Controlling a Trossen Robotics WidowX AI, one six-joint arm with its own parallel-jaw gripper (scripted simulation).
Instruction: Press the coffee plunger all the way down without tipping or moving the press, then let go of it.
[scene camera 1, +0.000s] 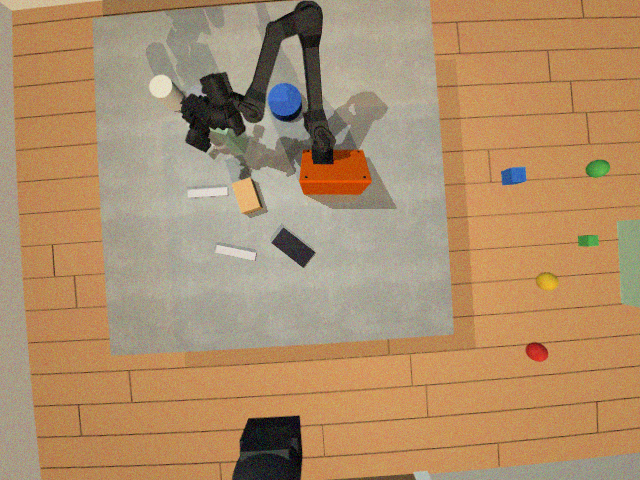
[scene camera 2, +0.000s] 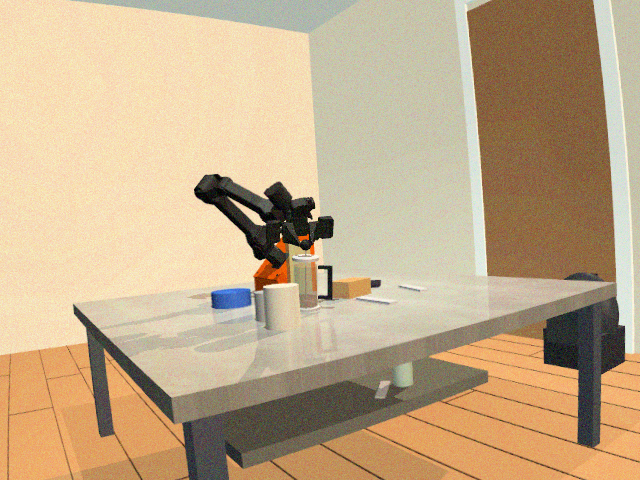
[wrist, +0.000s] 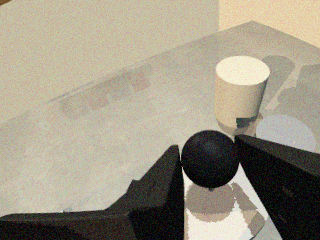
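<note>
A coffee press (scene camera 2: 306, 267) is in the scene, and so is a grey cylinder (wrist: 280, 129). A blue cylinder (scene camera 1: 284, 100) can be seen in scene camera 2 as well (scene camera 2: 231, 298), while in the wrist view the blue cylinder is out of frame. The gripper (scene camera 2: 306, 244) is visible too, and both scene camera 1 (scene camera 1: 189, 116) and the wrist view (wrist: 206, 147) show the gripper.
</note>
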